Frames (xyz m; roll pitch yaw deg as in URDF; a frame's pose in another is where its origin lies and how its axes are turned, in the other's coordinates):
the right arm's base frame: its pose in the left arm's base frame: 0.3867 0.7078 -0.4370 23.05 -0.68 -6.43
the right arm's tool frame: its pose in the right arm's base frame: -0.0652 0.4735 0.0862 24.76 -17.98 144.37
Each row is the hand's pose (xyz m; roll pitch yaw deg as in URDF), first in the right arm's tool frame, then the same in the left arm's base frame.
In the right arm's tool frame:
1: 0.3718 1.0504 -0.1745 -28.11 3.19 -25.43
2: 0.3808 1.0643 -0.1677 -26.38 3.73 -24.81
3: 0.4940 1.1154 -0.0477 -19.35 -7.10 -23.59
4: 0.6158 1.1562 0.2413 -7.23 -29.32 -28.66
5: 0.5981 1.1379 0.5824 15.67 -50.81 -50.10
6: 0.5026 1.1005 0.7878 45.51 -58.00 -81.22
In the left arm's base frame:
1: -0.5338 0.4363 -0.0968 -12.45 -22.12 119.69
2: -0.5447 0.4272 -0.0858 -11.06 -21.77 120.49
3: -0.6014 0.4103 0.0764 -3.08 -32.52 118.50
4: -0.5849 0.3680 0.3894 18.93 -51.64 101.64
5: -0.4127 0.2982 0.6765 66.43 -58.48 55.28
6: -0.2332 0.2384 0.8066 94.18 -49.00 26.49

